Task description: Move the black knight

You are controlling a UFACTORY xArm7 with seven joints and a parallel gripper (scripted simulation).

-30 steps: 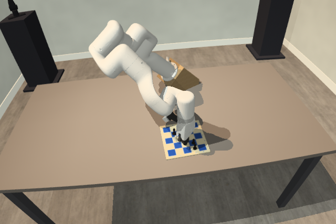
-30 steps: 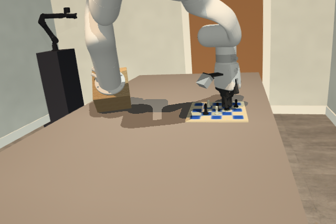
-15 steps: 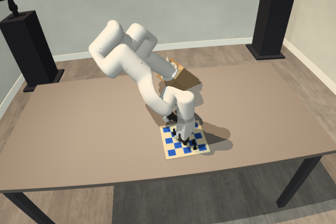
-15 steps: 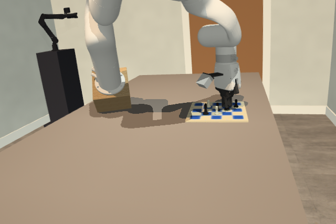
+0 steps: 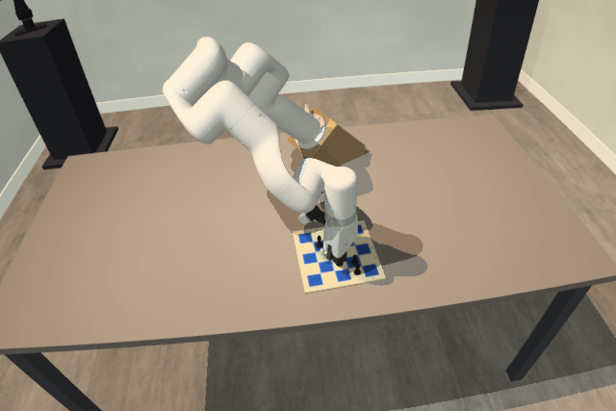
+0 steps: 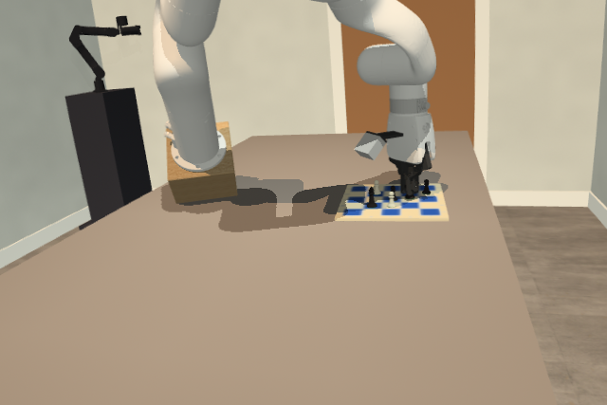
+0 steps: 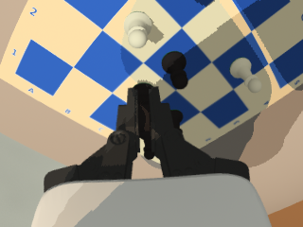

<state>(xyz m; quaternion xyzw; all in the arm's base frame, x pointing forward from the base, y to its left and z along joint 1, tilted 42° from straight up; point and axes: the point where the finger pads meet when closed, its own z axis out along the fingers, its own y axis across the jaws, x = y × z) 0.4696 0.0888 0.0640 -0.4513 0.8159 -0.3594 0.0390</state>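
My gripper is now 20 mm above the dark chess piece. From my hand the other things lie so: blue-and-cream chessboard 40 mm below, 40 mm behind; black piece 70 mm behind, 50 mm to the right, 10 mm below.
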